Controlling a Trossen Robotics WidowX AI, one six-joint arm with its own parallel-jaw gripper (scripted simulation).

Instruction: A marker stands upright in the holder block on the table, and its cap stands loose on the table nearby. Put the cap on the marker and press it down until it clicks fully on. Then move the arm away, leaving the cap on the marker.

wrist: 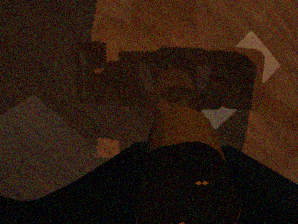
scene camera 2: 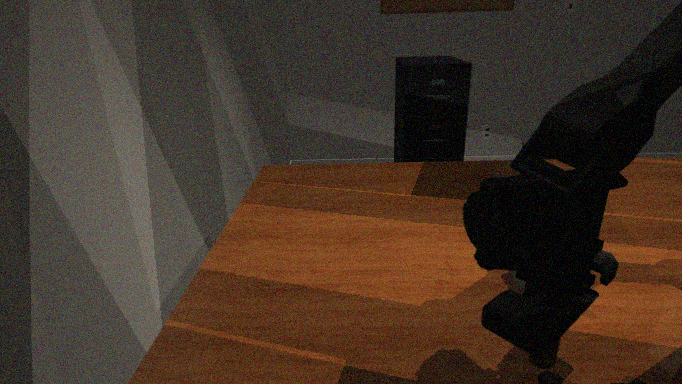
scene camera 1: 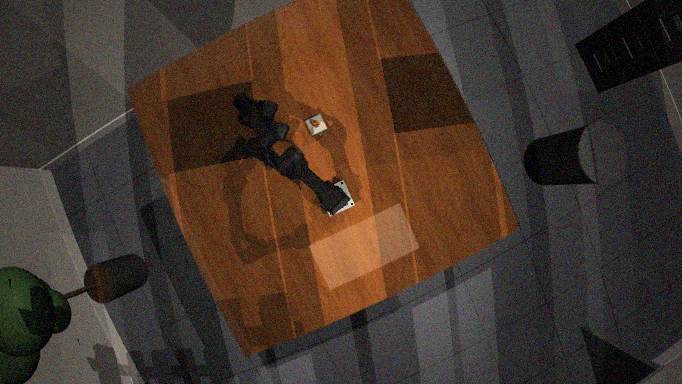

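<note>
The gripper [scene camera 2: 542,349], which you'd also see in the wrist view [wrist: 183,154], is holding an orange cap.
</note>
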